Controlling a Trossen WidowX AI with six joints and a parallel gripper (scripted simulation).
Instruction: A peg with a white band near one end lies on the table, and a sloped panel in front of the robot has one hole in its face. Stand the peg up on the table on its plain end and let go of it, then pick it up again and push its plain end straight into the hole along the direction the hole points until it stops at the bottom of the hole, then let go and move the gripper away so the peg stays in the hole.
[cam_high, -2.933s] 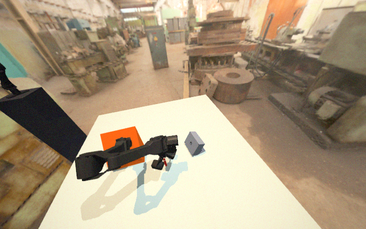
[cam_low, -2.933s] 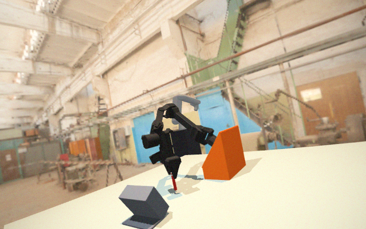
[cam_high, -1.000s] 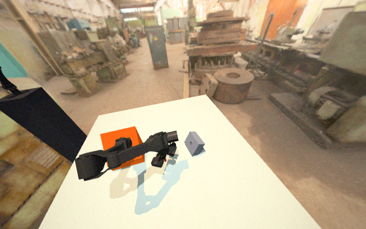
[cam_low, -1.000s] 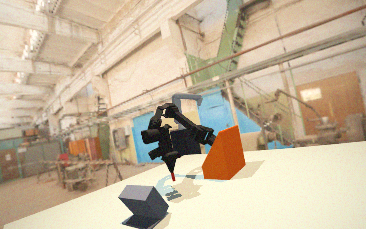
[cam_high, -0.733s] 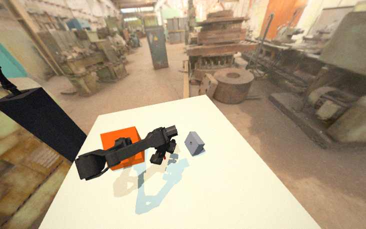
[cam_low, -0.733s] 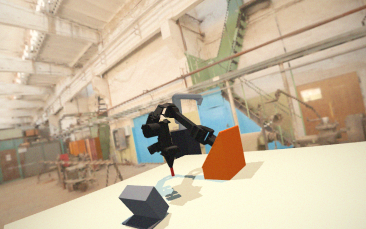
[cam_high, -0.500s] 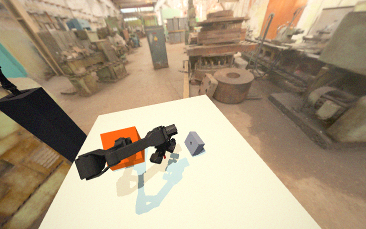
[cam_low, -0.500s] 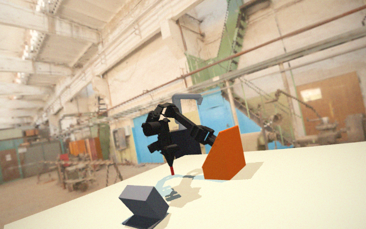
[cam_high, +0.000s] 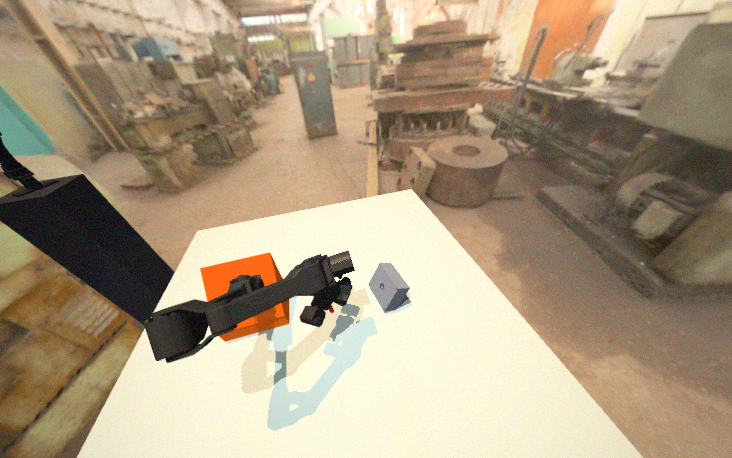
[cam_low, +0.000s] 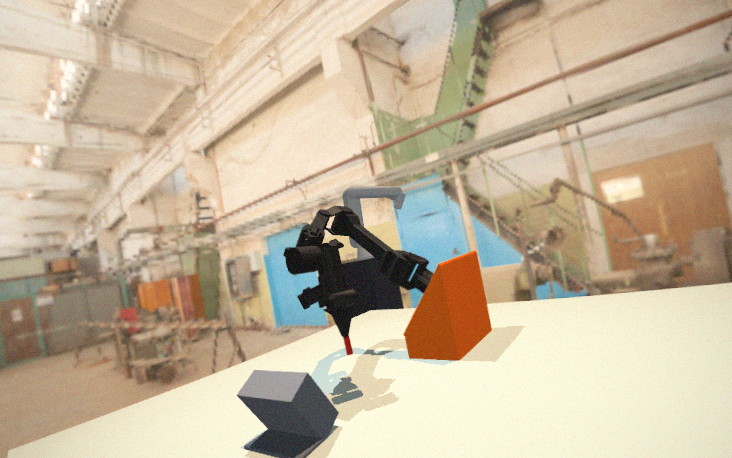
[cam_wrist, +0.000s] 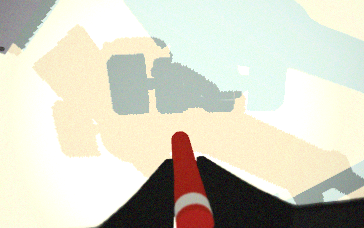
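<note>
Now: the sloped panel 210 mm ahead of my gripper tip, 50 mm to the left of it and 50 mm below it. From my gripper tip the other things lie so: red peg: 20 mm above.
</note>
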